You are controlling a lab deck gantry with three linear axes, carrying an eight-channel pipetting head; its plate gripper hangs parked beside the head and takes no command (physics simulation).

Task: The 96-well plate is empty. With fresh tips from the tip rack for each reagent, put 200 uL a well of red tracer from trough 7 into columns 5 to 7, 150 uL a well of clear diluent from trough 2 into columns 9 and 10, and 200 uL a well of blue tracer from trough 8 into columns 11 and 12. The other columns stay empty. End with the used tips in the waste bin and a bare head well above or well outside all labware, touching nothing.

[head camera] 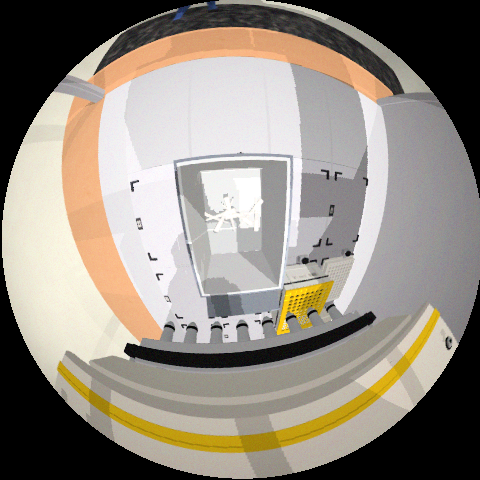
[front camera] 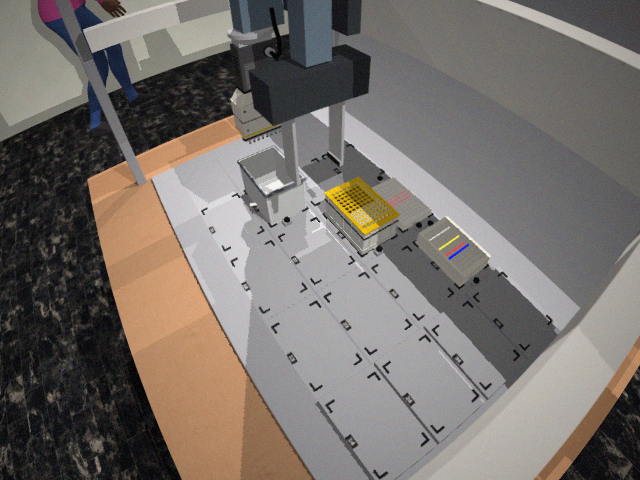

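The pipetting head (front camera: 254, 119) (head camera: 240, 392) hangs high by the waste bin (front camera: 283, 205) (head camera: 273, 200); its short nozzles (front camera: 263, 137) (head camera: 242, 328) carry no tips. Loose white used tips (head camera: 229, 215) lie in the bin. The yellow tip rack (front camera: 361, 204) (head camera: 308, 295) has dark empty holes and some pale filled ones. Beside it, the 96-well plate (front camera: 416, 205) (head camera: 341, 277) shows three red columns in the front view. The trough holder (front camera: 460, 271) shows pale, yellow, red (front camera: 454, 249) and blue (front camera: 458, 252) troughs. The parked plate gripper (front camera: 314, 171) is open, its paddles apart, nothing between them.
The dark gripper block (front camera: 310, 85) hangs beside the head, its near paddle overlapping the bin in the front view. Black corner marks and small clamps dot the deck. A wall (front camera: 465, 103) runs behind the plate and trough holder. A slanted post (front camera: 111, 113) stands at the left edge.
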